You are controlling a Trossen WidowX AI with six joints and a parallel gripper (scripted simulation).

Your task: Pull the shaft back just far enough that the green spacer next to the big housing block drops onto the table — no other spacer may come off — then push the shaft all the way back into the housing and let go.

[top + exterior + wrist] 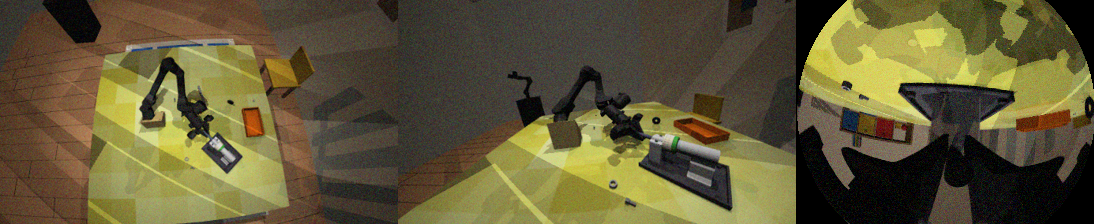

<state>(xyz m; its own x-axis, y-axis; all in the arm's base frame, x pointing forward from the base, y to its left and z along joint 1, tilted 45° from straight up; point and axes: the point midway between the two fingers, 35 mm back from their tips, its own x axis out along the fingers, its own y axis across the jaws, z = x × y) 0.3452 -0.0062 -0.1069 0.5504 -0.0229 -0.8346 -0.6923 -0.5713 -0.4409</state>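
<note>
My gripper tip is 7 cm short of the green spacer, 7 cm to the left of it and 2 cm below it. From my gripper tip the other things lie so: orange tray 31 cm ahead, 11 cm to the left, 5 cm below; black ring 16 cm ahead, 25 cm to the left, 4 cm below.
</note>
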